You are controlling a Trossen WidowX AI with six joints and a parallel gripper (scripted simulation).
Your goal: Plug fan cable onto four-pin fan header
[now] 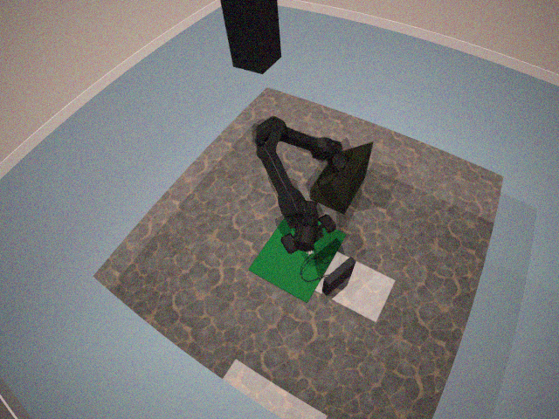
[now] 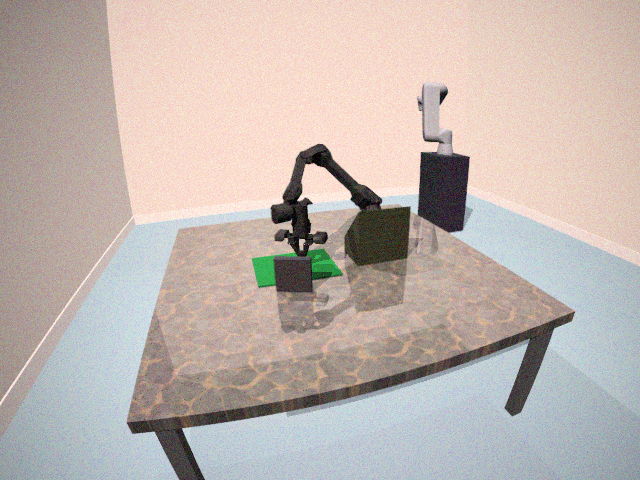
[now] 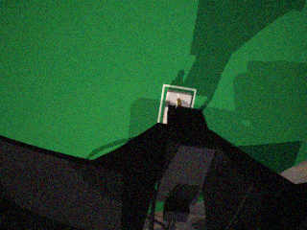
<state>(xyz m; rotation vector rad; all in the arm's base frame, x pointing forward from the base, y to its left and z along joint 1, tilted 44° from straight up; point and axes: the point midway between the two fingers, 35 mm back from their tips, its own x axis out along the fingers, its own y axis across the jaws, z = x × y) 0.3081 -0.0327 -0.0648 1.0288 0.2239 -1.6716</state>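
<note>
The black plug is 1 cm above my gripper tip. Round my gripper tip: fan 6 cm ahead, 14 cm to the left, 2 cm above; then white four-pin header 4 cm below; then green board 3 cm ahead, 3 cm to the right, 6 cm below.
</note>
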